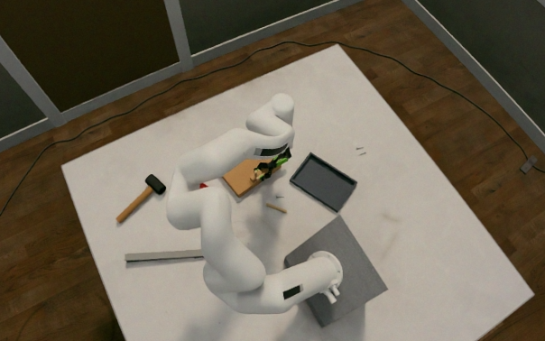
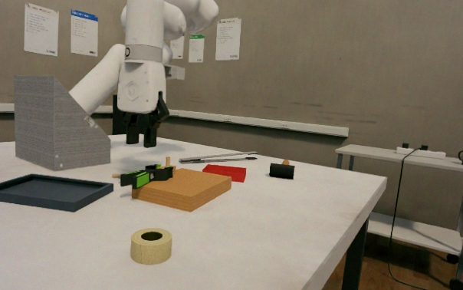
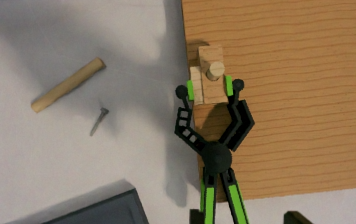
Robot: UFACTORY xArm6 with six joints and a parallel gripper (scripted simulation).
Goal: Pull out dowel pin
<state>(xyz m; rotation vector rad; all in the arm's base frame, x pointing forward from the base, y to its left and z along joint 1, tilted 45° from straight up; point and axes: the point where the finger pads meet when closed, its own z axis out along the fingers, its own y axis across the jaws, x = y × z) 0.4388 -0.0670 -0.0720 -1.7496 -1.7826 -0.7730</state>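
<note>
The dowel pin lies 10 mm behind my hand, 100 mm to the left of it and 80 mm below it. Round my hand: loose dowel 150 mm behind, 90 mm to the left, 130 mm below; small wooden block 10 mm behind, 100 mm to the left, 90 mm below; dark tray 150 mm behind, 120 mm to the right, 130 mm below.
</note>
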